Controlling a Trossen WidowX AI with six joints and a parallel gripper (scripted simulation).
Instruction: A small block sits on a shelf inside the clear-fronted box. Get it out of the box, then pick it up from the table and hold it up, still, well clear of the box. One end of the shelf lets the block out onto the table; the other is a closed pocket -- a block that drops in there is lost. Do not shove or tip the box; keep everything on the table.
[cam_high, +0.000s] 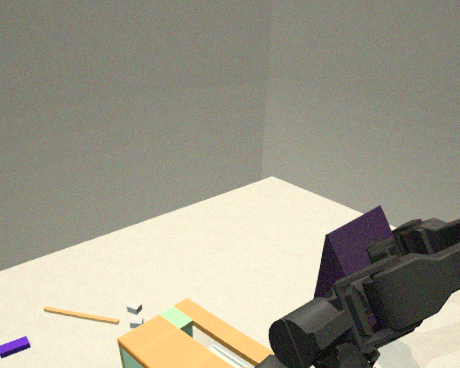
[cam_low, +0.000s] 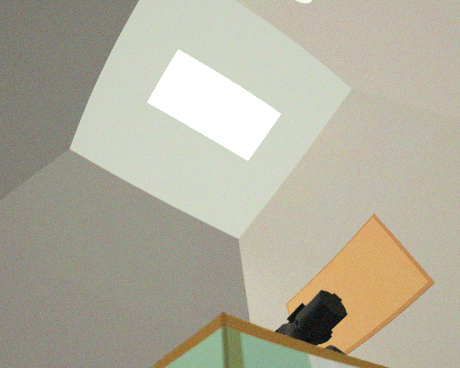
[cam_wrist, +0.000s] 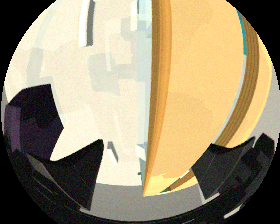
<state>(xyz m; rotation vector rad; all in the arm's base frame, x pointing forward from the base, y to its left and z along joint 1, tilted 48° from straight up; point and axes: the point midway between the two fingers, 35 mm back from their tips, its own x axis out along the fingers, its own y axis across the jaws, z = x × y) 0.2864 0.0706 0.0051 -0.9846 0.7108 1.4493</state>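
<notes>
Now: gripper tip 50 mm short of the block and 30 mm to the left of it. Also, from my gripper tip: box (30 mm below, 30 mm ahead); orange stick (390 mm to the right, 170 mm ahead, 90 mm below).
</notes>
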